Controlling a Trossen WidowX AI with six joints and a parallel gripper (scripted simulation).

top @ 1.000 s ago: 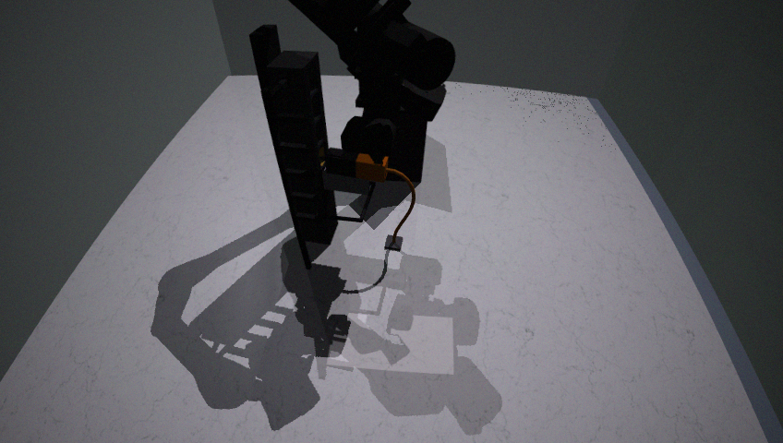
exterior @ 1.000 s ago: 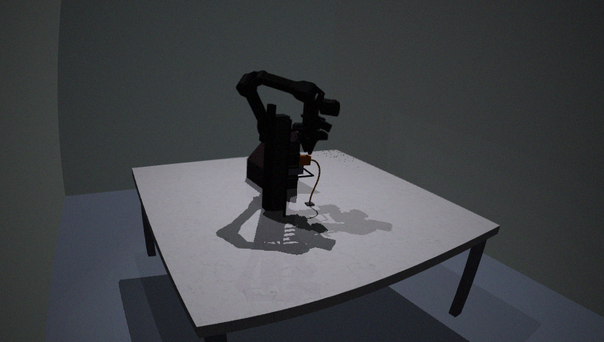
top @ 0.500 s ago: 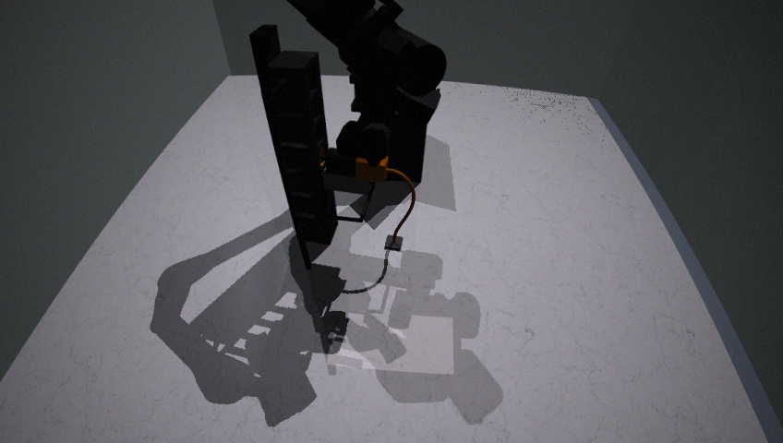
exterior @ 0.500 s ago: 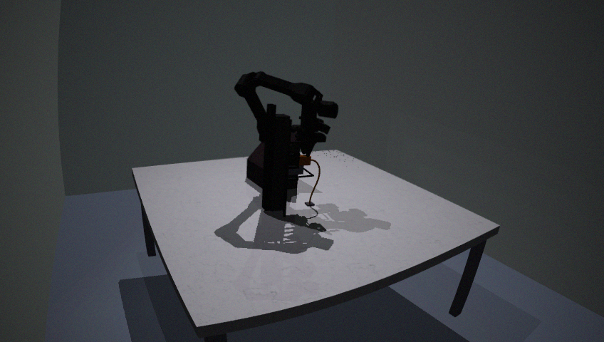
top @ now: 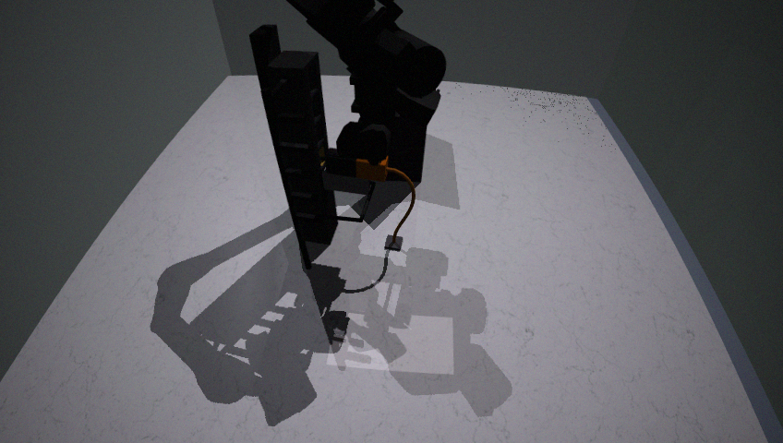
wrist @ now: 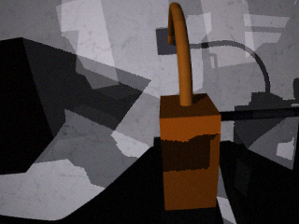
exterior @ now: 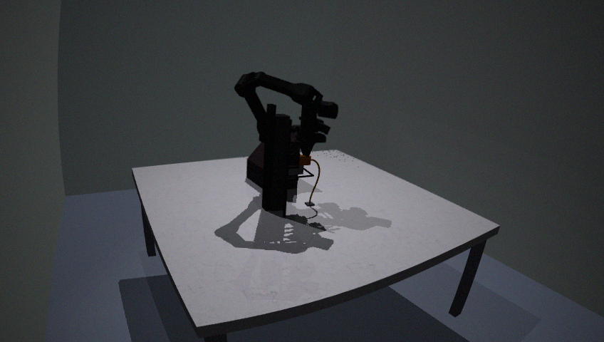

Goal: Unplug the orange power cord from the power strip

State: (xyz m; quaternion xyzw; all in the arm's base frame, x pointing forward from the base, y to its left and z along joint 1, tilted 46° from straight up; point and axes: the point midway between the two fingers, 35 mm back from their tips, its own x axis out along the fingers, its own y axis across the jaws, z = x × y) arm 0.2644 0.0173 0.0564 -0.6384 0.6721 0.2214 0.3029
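The orange plug lies 30 mm to the right of my gripper tip and 10 mm below it.
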